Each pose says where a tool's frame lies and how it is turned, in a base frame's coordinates. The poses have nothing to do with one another.
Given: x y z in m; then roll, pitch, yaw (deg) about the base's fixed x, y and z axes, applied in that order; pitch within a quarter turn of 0, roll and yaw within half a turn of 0.
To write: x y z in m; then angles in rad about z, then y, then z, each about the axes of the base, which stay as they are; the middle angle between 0 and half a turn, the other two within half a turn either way. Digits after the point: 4 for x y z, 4 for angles.
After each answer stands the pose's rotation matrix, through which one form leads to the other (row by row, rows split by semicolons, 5 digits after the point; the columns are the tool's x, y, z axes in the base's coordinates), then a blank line. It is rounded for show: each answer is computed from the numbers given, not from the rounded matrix.
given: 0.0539 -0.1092 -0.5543 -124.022 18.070 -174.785
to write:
0.0539 -0.1092 -0.5543 -1.1958 2.1317 -1.2734
-0.94674 0.20516 0.24816; -0.08641 0.58056 -0.80962; -0.31018 -0.78794 -0.53192

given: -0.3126 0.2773 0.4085 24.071 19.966 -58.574
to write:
-0.3126 0.2773 0.4085 0.8431 0.5391 -1.9405
0.49006 0.85173 -0.18548; -0.80203 0.35721 -0.47870; -0.34146 0.38335 0.85816

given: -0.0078 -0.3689 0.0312 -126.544 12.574 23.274
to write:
-0.0078 -0.3689 0.0312 -1.3000 2.1909 2.1370
0.89659 0.07461 -0.43653; 0.38565 -0.61609 0.68680; -0.21770 -0.78413 -0.58116

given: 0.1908 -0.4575 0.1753 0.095 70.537 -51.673
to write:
0.1908 -0.4575 0.1753 0.0006 1.2311 -0.9036
0.20663 0.78545 0.58341; -0.26139 0.61892 -0.74068; -0.94286 0.00055 0.33320

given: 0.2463 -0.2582 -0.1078 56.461 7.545 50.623
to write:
0.2463 -0.2582 -0.1078 1.4132 0.9912 -0.6004
0.62893 -0.35765 0.69032; 0.76630 0.43512 -0.47272; -0.13130 0.82629 0.54772

